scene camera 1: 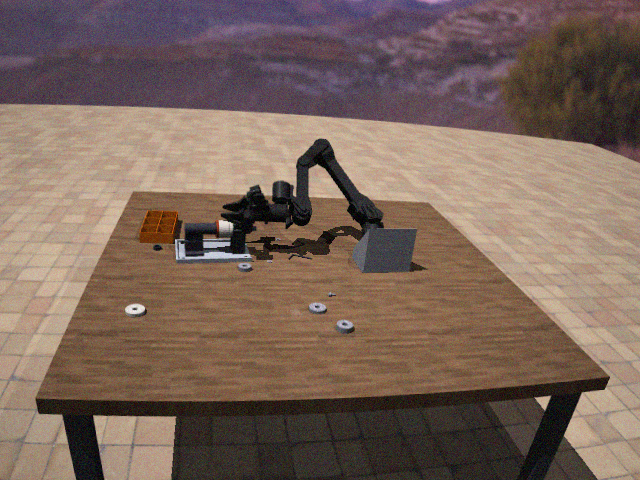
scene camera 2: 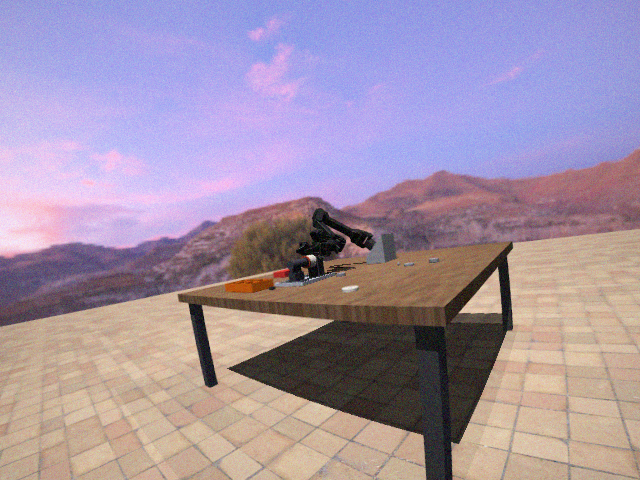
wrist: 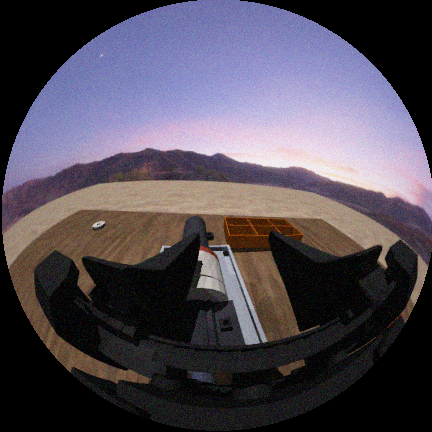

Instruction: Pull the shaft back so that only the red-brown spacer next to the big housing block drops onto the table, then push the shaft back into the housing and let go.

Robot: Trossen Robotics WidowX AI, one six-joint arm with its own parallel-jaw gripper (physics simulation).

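Places are measured from the arm's base along level axes (x ahead, y left, z up), in metres.
Pixels of known places: gripper, between the fingertips: [scene camera 1: 221, 210] [scene camera 2: 300, 251] [wrist: 234, 236]; arm's base, origin of its link: [scene camera 1: 375, 241] [scene camera 2: 375, 248].
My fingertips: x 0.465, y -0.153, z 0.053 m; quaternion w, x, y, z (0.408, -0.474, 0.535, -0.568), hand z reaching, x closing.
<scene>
For each thing: its top centre in the pictures, then the offset to it from my fingertips. "*": a spot on its surface instead.
- thin red-brown spacer, centre of its top: [wrist: 193, 247] [scene camera 1: 217, 220] 0.017 m ahead, 0.033 m left, 0.021 m down
- wider white spacer section, a spot on its surface: [wrist: 211, 276] * 0.017 m back, 0.020 m left, 0.025 m down
- orange divided tray, centre of its top: [wrist: 262, 225] [scene camera 1: 159, 221] [scene camera 2: 247, 281] 0.191 m ahead, 0.157 m right, 0.092 m down
- white ring, centre of its top: [scene camera 1: 135, 308] [scene camera 2: 349, 287] [wrist: 98, 223] 0.266 m ahead, 0.375 m left, 0.118 m down
The dark housing block [scene camera 1: 194, 241] [wrist: 194, 227] stands on a pale grey base plate [scene camera 1: 211, 259] [wrist: 243, 305]. The thin red-brown spacer [scene camera 1: 217, 228] [wrist: 207, 249] sits on the shaft line beside the housing, with a wider white spacer section [scene camera 1: 226, 228] [wrist: 211, 276] against it. The shaft's dark end lies beyond the white section, near a dark support [scene camera 1: 238, 241]; the shaft inside the spacers is hidden. My gripper [scene camera 1: 223, 211] [scene camera 2: 298, 249] [wrist: 234, 236] is partly open and empty, above the spacers and pointing towards the housing side. In the wrist view its left finger covers part of the assembly.
An orange divided tray [scene camera 1: 156, 239] [scene camera 2: 241, 287] [wrist: 250, 242] stands beyond the housing. A grey wedge block [scene camera 1: 388, 250] [scene camera 2: 381, 250] stands near the arm's base. A white ring [scene camera 1: 128, 311] and grey rings [scene camera 1: 239, 267] [scene camera 1: 311, 309] [scene camera 1: 339, 327] lie on the table.
</scene>
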